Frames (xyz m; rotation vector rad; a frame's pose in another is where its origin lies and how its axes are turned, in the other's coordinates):
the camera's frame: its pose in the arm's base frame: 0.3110 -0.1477 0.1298 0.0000 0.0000 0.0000
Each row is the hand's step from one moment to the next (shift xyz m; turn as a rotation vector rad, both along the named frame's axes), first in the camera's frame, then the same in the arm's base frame.
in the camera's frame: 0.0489 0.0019 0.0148 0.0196 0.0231 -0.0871
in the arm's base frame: 0.0489 0.0019 0.0148 0.0196 0.0231 -0.0871
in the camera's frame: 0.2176 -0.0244 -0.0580 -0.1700 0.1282 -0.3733
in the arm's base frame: 0.2176 -0.0244 -0.0580 -0.1700 0.1282 -0.3733
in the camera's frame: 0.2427 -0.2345 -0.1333 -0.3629 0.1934 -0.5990
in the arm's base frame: 0.2427 -0.2345 -0.1333 -0.3629 0.1934 -0.5990
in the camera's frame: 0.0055 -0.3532 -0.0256 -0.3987 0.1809 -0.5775
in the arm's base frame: 0.0055 -0.3532 -0.0256 -0.3987 0.1809 -0.5775
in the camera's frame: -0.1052 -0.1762 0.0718 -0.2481 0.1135 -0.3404
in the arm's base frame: -0.1052 -0.1762 0.0718 -0.2481 0.1135 -0.3404
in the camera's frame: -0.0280 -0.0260 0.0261 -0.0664 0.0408 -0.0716
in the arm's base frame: -0.0280 -0.0260 0.0261 -0.0664 0.0408 -0.0716
